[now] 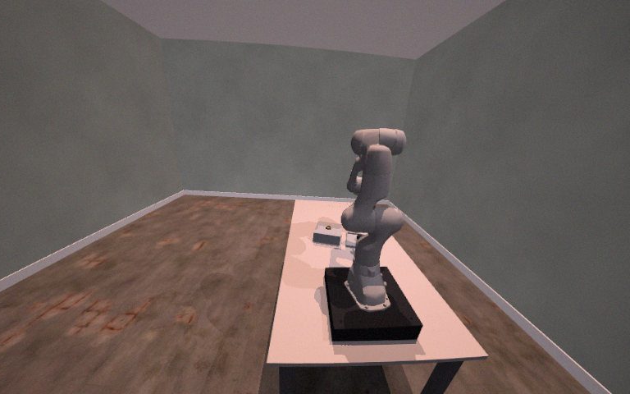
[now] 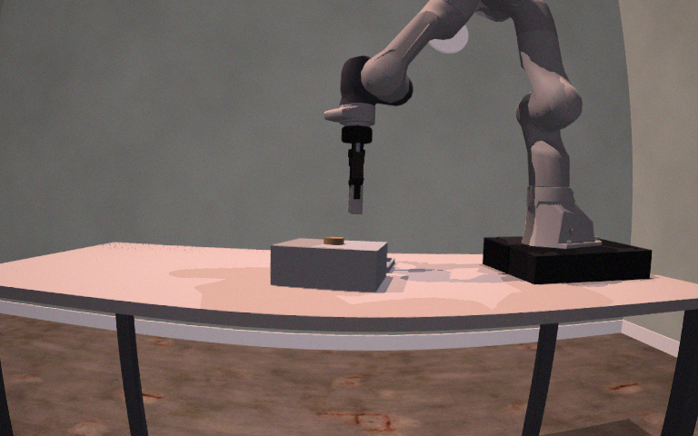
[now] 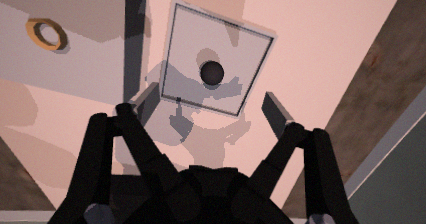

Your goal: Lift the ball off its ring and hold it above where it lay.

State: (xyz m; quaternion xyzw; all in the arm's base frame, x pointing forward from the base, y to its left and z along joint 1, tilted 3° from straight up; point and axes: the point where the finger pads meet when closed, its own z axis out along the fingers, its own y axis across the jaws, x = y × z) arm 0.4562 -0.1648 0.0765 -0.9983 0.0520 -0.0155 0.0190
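Right now the dark ball is 100 mm below my hand. Round my hand: shallow tray (130 mm below); then stand (70 mm ahead, 220 mm to the left, 80 mm below).
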